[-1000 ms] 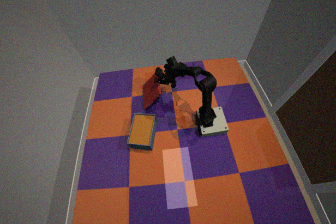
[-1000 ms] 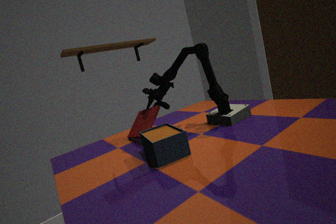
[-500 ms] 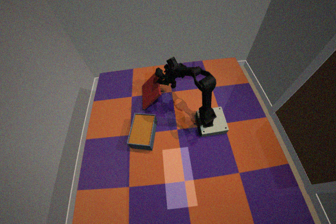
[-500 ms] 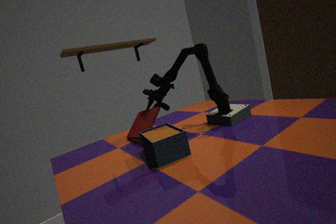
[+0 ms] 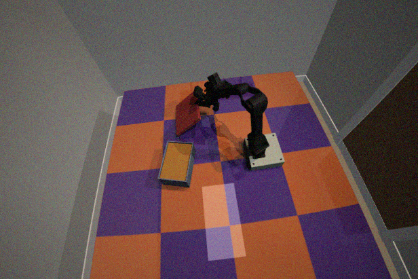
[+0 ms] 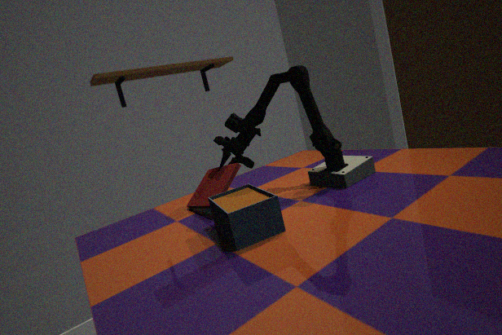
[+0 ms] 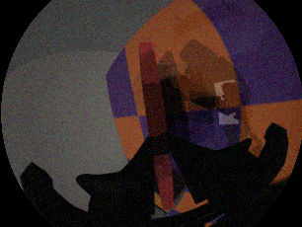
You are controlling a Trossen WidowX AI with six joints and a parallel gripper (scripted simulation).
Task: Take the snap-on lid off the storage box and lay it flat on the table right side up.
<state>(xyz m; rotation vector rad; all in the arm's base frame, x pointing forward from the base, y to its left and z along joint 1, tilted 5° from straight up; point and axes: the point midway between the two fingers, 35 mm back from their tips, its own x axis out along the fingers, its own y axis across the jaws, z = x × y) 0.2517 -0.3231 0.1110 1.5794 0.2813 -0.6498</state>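
Now: the red lid 7 cm ahead of my gripper tip, 5 cm below it and 1 cm to the left of it. Also, from my gripper tip: storage box 32 cm to the left, 14 cm ahead, 8 cm below.
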